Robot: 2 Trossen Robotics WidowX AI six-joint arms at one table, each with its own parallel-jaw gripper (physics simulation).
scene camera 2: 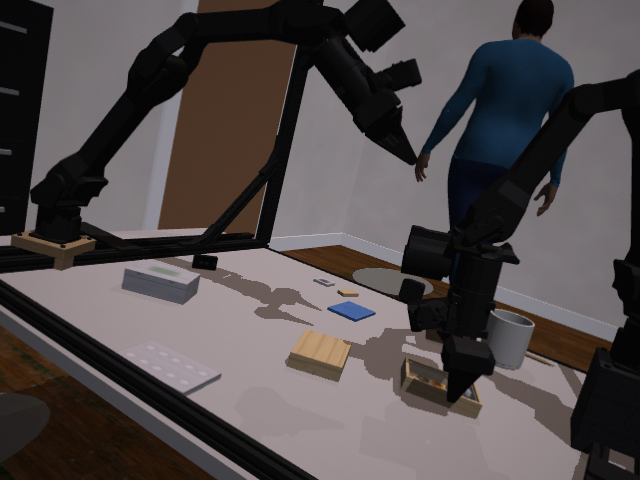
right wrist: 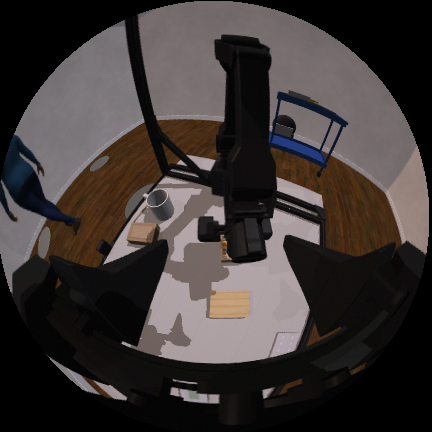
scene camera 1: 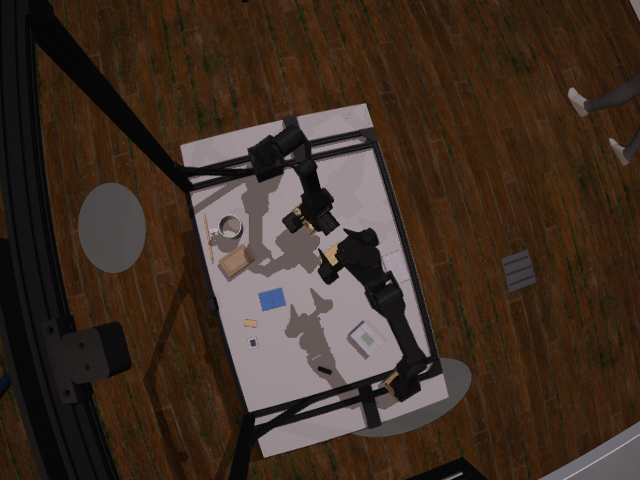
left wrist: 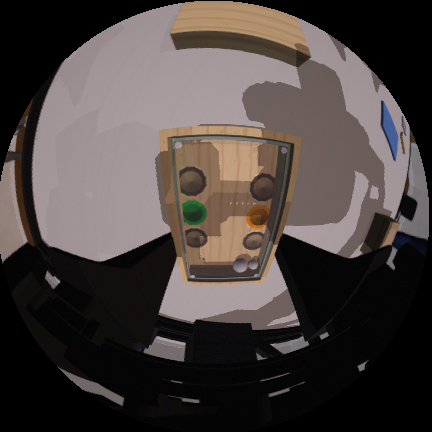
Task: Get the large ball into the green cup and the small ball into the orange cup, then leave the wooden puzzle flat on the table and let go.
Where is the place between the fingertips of my right gripper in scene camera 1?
At 331, 239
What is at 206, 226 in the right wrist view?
My left gripper.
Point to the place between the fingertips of my right gripper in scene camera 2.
At 414, 163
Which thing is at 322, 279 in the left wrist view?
My left gripper.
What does the white mug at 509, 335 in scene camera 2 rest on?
The table.
